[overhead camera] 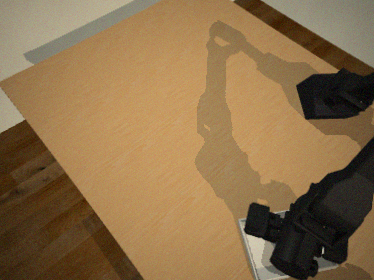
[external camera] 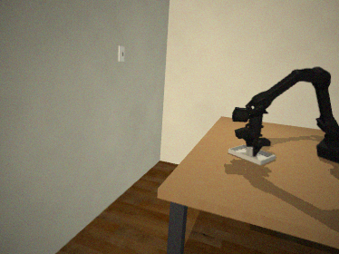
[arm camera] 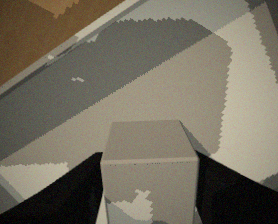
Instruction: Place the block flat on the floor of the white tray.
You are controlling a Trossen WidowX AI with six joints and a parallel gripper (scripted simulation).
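My hand is 20 mm above the block. The rest, counted from my hand: white tray 40 mm below.
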